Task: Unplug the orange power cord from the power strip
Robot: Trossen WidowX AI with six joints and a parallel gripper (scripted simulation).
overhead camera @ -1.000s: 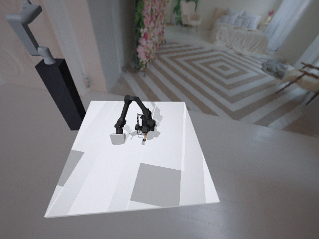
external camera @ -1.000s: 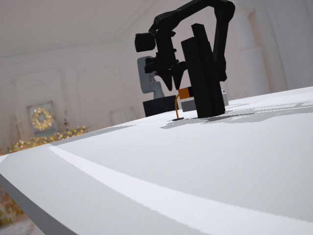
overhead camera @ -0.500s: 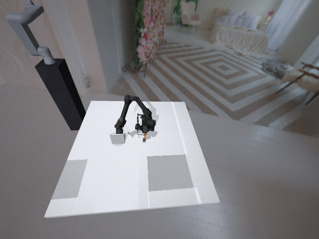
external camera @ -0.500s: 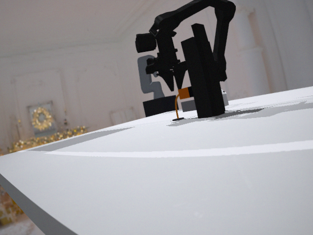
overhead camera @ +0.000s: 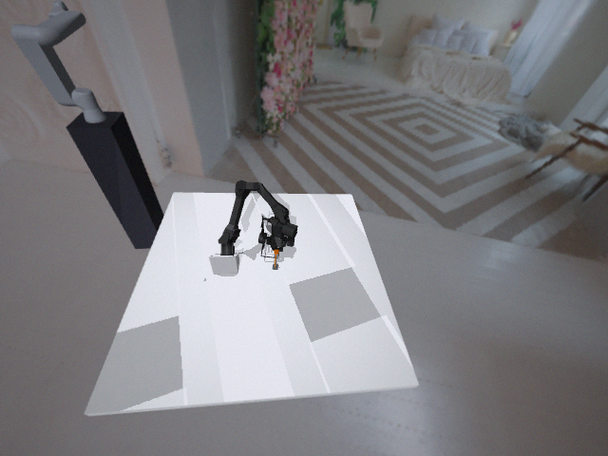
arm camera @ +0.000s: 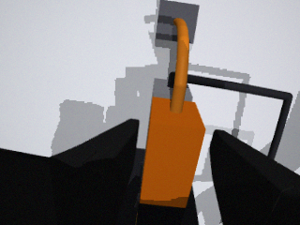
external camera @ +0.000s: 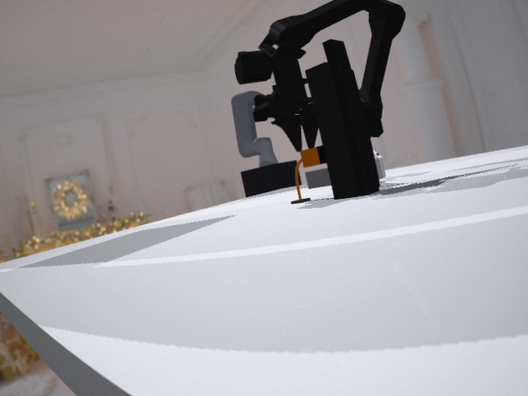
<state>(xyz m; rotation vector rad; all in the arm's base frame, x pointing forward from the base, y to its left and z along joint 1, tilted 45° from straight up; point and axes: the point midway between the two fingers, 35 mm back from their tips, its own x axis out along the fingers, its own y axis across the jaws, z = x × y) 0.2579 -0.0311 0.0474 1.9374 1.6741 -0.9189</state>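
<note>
My gripper tip is 40 mm to the right of the orange plug and 10 mm above it. The rest, counted from my gripper tip: dark foot (100 mm below, 40 mm to the right, 10 mm behind).
</note>
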